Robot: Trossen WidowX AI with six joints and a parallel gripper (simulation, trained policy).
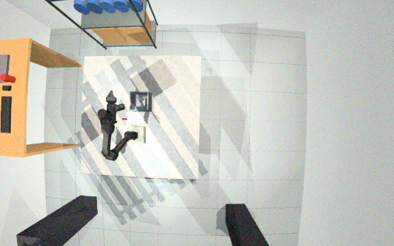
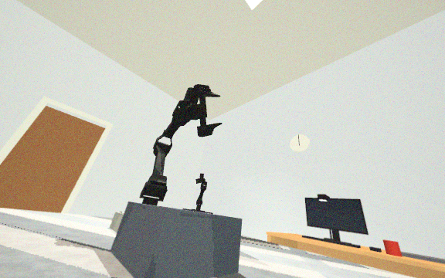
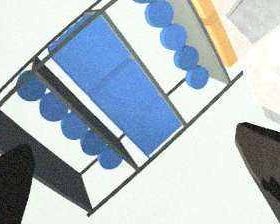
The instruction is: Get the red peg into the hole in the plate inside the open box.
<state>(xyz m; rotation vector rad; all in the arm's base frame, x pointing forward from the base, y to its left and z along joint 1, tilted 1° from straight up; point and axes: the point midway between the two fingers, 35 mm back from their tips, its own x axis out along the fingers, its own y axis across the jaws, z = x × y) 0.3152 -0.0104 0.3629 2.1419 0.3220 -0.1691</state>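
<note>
My gripper tip is now 180 mm past the red peg, 120 mm to the right of it and 380 mm above it. The rest, counted from my gripper tip: grey plate (50 mm to the right, 370 mm below); grey box (50 mm to the right, 390 mm below).
</note>
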